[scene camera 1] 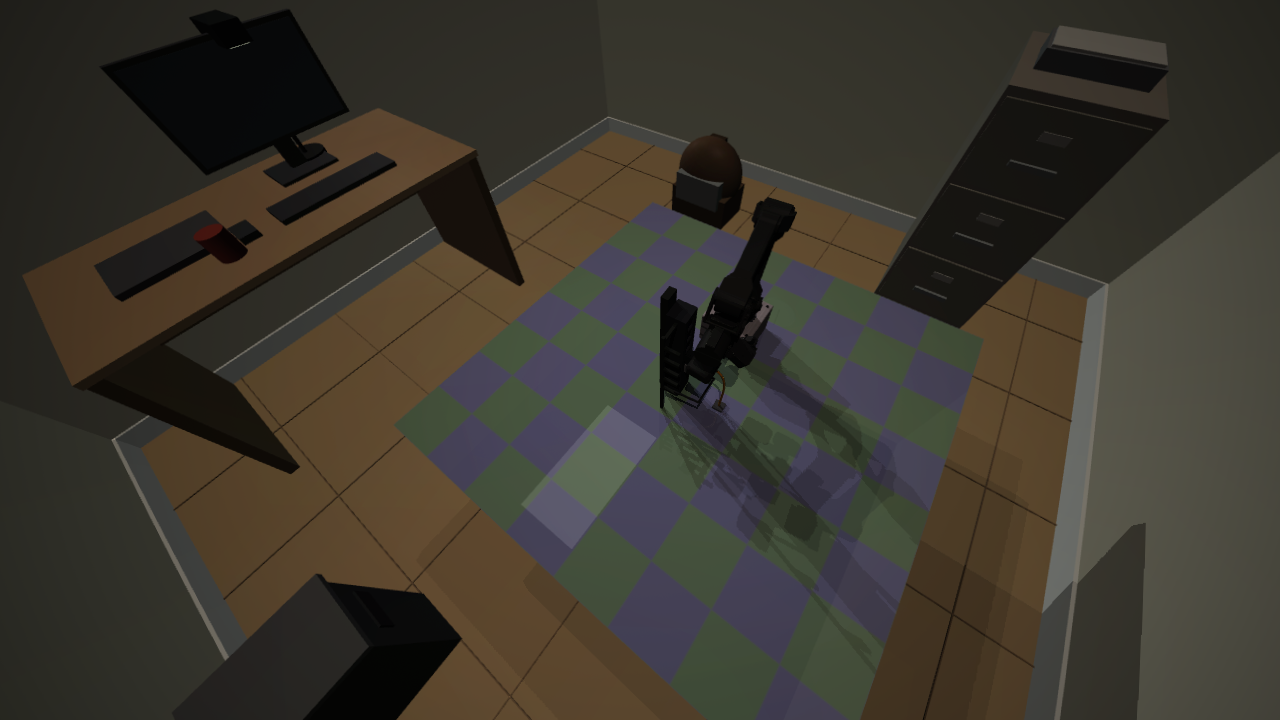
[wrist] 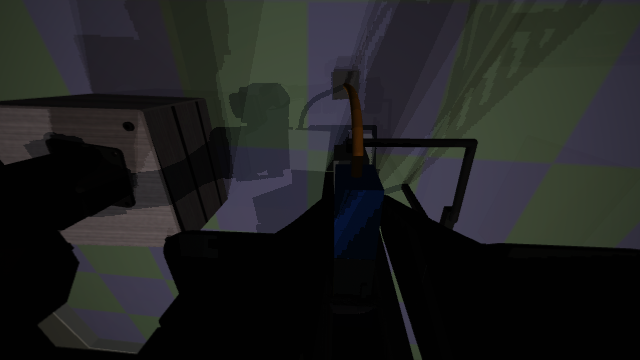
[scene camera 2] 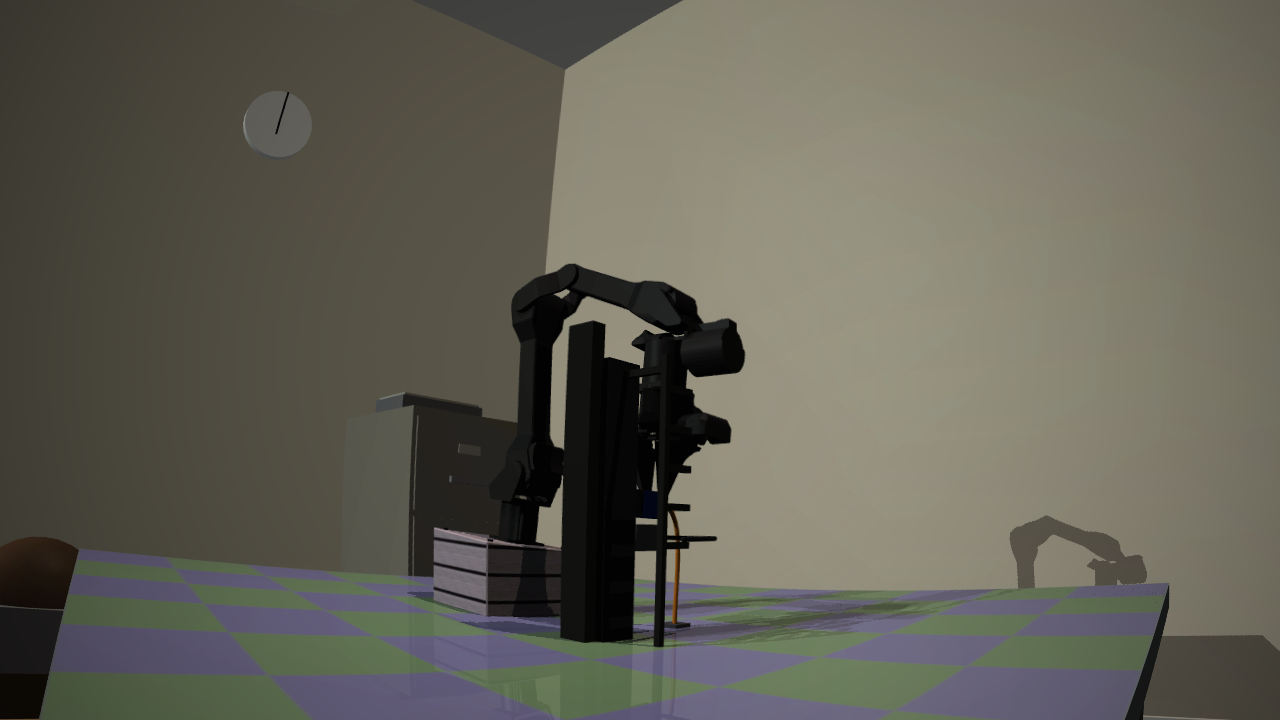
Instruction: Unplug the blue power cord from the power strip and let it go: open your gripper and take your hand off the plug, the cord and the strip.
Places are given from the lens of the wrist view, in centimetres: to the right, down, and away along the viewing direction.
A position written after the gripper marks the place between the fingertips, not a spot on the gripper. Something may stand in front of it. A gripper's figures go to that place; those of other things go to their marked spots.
gripper [wrist: 356, 202]: 2, 1, 11
blue plug [wrist: 358, 205]: 2, 1, 10
